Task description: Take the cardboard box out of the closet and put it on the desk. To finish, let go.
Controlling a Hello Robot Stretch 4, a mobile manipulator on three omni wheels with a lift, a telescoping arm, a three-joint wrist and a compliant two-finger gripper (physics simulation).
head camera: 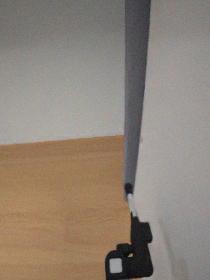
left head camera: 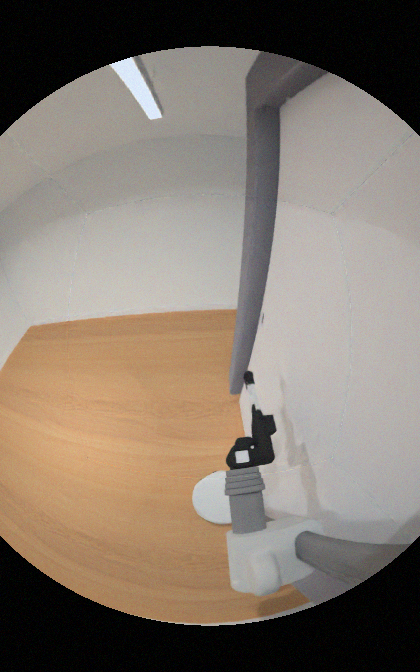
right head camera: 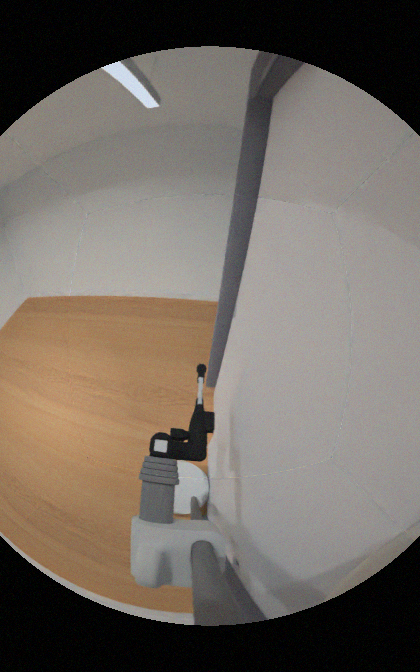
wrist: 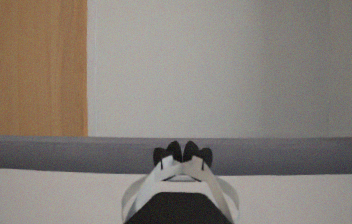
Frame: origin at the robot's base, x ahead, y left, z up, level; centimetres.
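Where they show: gripper, fingertip midpoint: [head camera: 127, 184] [wrist: 182, 153].
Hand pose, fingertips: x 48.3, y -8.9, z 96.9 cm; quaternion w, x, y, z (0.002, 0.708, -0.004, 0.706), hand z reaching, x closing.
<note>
After its pixels a point has its place.
My gripper [head camera: 128, 188] @(y -8.9, x 48.3, z 96.9 cm) [left head camera: 249, 378] [right head camera: 201, 370] [wrist: 182, 153] @(y -8.9, x 48.3, z 96.9 cm) is shut, its dark fingertips together with nothing between them. It points forward, close to the lower end of a tall grey frame post [head camera: 135, 100] @(y -21.7, x 93.4, z 121.3 cm) [left head camera: 259, 225] [right head camera: 239, 225]. In the wrist view the grey frame [wrist: 75, 155] @(y -21.3, x 93.5, z 59.5 cm) runs across behind the fingertips. The cardboard box and the desk do not show in these views. I cannot tell whether the grey frame belongs to the closet.
A pale wall [head camera: 182, 125] @(y -24.5, x 44.2, z 130.5 cm) [left head camera: 310, 300] [right head camera: 295, 325] stands close on the right of the arm. Wood floor [head camera: 60, 200] @(y 62.7, x 101.6, z -2.8 cm) [left head camera: 125, 400] [right head camera: 100, 375] [wrist: 40, 65] @(y 22.1, x 164.1, z -2.8 cm) lies to the left, up to a far pale wall [head camera: 60, 95] @(y 69.1, x 238.2, z 87.5 cm) [left head camera: 160, 255] [right head camera: 150, 245].
</note>
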